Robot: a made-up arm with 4 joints. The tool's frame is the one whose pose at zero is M.
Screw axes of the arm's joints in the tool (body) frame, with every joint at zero. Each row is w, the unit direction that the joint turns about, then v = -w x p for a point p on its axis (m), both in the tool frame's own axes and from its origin. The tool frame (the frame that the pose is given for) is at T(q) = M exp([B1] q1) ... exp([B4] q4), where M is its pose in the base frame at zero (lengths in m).
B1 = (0, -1, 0, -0.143, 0, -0.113)
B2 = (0, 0, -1, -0.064, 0.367, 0)
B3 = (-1, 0, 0, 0, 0.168, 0.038)
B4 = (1, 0, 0, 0, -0.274, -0.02)
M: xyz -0.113 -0.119 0.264 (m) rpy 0 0 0 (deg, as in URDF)
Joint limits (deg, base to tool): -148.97..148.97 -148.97..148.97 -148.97..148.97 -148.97..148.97
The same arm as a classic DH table. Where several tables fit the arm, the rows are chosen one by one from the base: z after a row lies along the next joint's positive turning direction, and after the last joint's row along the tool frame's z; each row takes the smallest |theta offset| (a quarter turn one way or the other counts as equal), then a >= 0, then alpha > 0; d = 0 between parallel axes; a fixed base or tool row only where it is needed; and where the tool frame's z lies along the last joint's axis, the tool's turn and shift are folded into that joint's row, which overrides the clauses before.
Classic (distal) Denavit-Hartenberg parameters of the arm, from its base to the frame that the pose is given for. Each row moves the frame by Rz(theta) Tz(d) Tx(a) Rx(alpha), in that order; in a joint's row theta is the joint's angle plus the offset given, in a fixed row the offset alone. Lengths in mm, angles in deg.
base (fixed): d 121; theta0 0; a 0; alpha 90
joint 1: d 55; theta0 0; a 254; alpha 90
joint 2: d 25; theta0 90; a 26; alpha -90
joint 3: d 0; theta0 -80.36; a 107.5; alpha 180
joint 4: d -367; theta0 -80.36; a 20; alpha 90
tool (fixed): d 274; theta0 90; a 0; alpha 0
Joint limits (deg, base to tool): -148.97..148.97 -148.97..148.97 -148.97..148.97 -148.97..148.97

